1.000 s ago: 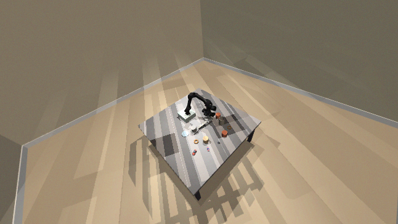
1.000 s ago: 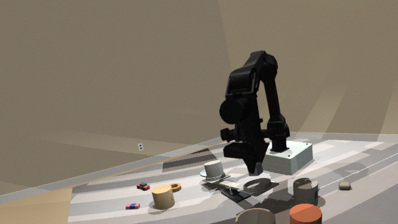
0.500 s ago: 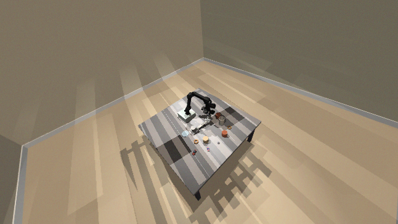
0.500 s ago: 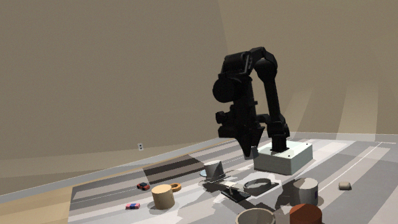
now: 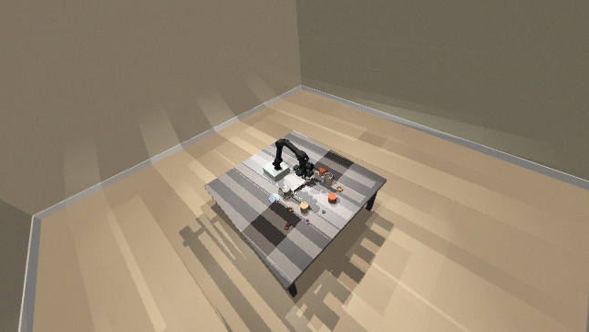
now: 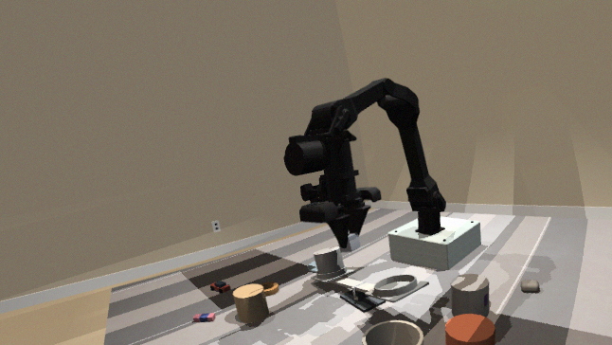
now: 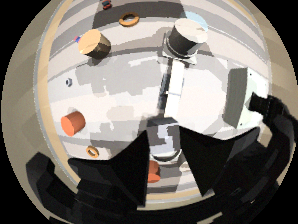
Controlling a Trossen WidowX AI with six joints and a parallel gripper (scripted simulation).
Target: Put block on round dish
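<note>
Now: the pale blue round dish 290 mm to the right of my gripper tip, 150 mm below it and 90 mm behind it. The rest, counted from my gripper tip: small grey block (10 mm above); then small balance (130 mm below, 40 mm to the right, 30 mm behind); then tan cylinder (170 mm ahead, 140 mm to the right, 120 mm below).
</note>
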